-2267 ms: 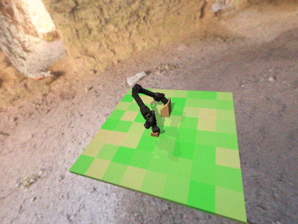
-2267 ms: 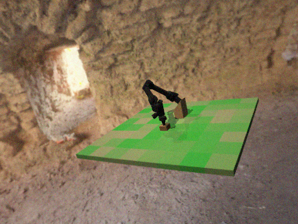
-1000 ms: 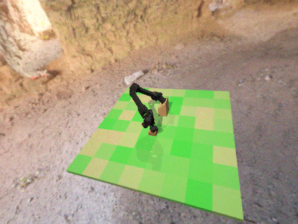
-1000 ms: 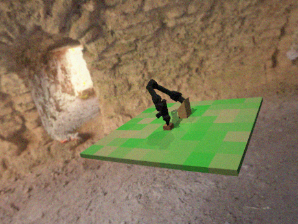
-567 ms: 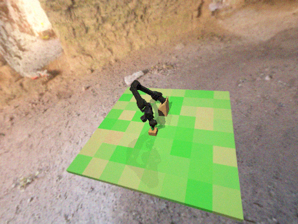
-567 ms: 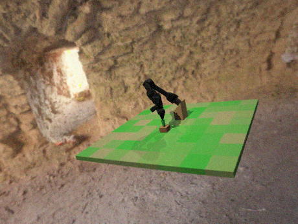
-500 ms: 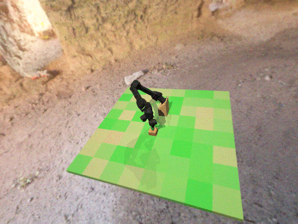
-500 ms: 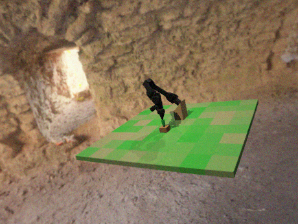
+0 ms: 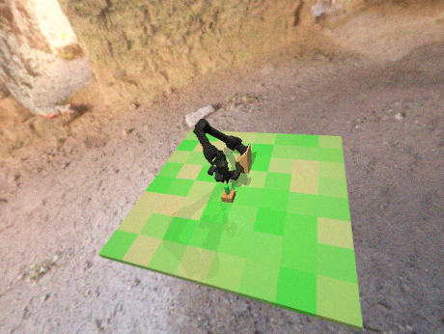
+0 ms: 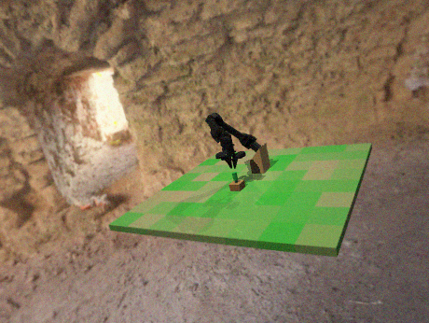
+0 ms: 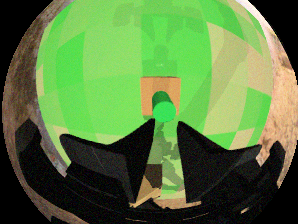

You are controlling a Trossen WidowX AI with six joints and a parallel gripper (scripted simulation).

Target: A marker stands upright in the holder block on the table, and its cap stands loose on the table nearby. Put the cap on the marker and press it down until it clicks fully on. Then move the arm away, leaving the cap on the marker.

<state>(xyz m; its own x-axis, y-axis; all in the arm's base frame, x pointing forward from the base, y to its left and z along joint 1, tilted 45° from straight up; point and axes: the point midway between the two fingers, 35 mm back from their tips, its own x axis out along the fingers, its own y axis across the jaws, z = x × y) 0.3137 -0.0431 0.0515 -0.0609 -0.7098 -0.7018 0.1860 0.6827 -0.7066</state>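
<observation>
The green cap is 5 cm below my gripper tip. The rest, counted from my gripper tip: holder block (11 cm below).
</observation>
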